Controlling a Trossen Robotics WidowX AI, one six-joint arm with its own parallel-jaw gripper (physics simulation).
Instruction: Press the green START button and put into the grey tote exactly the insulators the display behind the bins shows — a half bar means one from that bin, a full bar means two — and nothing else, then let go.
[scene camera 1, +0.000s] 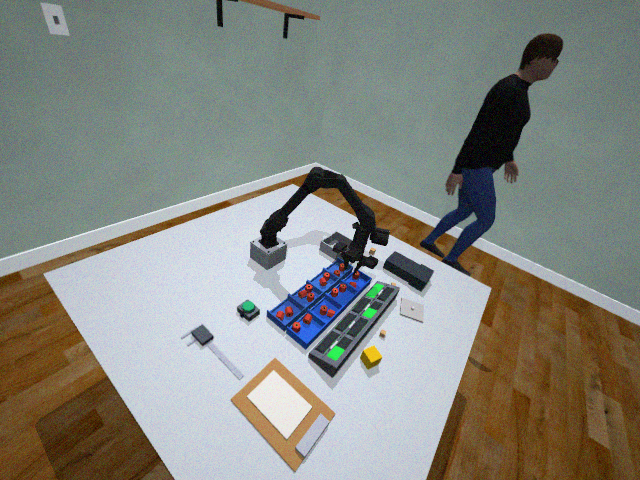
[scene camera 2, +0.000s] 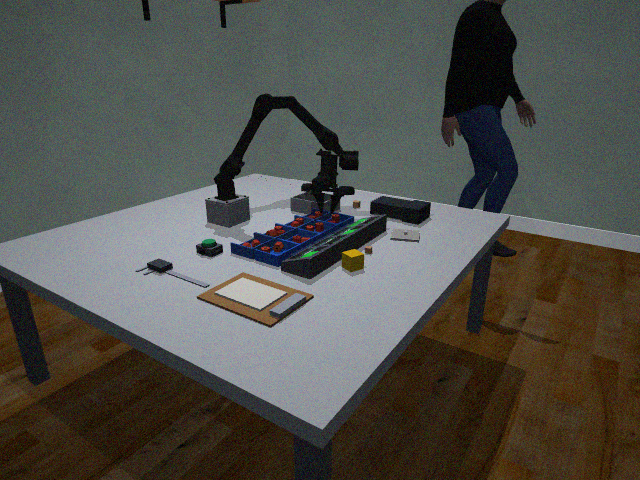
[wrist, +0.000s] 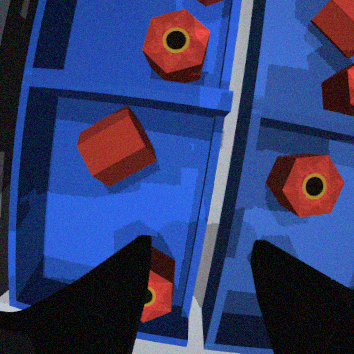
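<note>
The gripper (scene camera 1: 351, 267) (scene camera 2: 327, 210) (wrist: 202, 241) is open and empty, low over the far end of the blue bins (scene camera 1: 305, 343) (scene camera 2: 238, 251) (wrist: 125, 95). In the wrist view its fingers straddle the gap between the two bin rows. The left finger partly covers an upright red insulator (wrist: 161, 295); another insulator (wrist: 116, 146) lies on its side in that bin. The right-hand bin holds an upright insulator (wrist: 314, 186). The display (scene camera 1: 330, 370) (scene camera 2: 305, 268) shows green areas at both ends and between them. The grey tote (scene camera 1: 329, 250) (scene camera 2: 299, 203) stands beyond the bins, its contents unclear. The green START button (scene camera 1: 248, 306) (scene camera 2: 208, 241) stands left of the bins.
A black box (scene camera 1: 408, 269) (scene camera 2: 400, 207), a white plate (scene camera 1: 412, 310) (scene camera 2: 404, 236) and a yellow cube (scene camera 1: 371, 357) (scene camera 2: 353, 260) lie beyond the display. A caliper (scene camera 1: 202, 334) (scene camera 2: 159, 265) and a clipboard (scene camera 1: 258, 413) (scene camera 2: 227, 304) lie toward the near side. A person (scene camera 1: 496, 124) (scene camera 2: 478, 56) stands beyond the table.
</note>
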